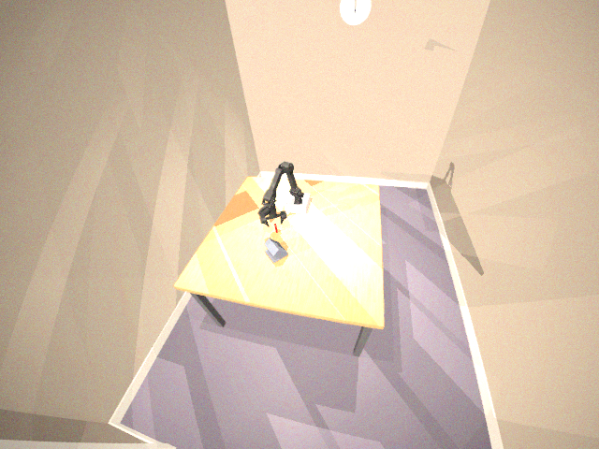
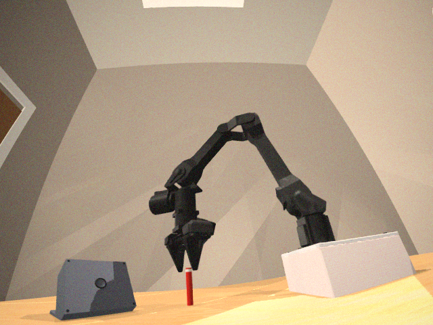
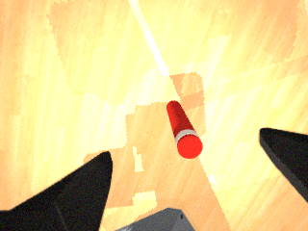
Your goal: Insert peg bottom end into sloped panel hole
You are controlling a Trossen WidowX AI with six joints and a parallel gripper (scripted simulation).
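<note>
Right now the red peg is 20 mm below my gripper tip. Round my gripper tip: grey sloped panel (190 mm ahead, 30 mm to the left, 30 mm below).
</note>
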